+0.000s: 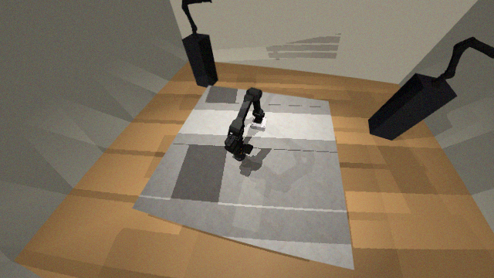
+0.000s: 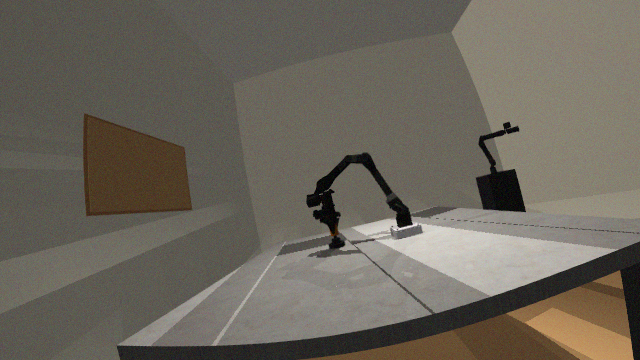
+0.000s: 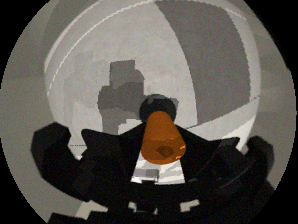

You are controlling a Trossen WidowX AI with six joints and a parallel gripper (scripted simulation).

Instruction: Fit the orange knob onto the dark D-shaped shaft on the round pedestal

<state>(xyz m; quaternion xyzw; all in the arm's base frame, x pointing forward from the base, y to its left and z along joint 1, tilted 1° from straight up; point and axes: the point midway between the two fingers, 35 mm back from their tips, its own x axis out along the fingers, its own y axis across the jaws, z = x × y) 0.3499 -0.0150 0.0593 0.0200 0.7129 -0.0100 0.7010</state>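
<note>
My gripper tip is 20 mm below the orange knob. Round my gripper tip: dark round pedestal: 40 mm below.
</note>
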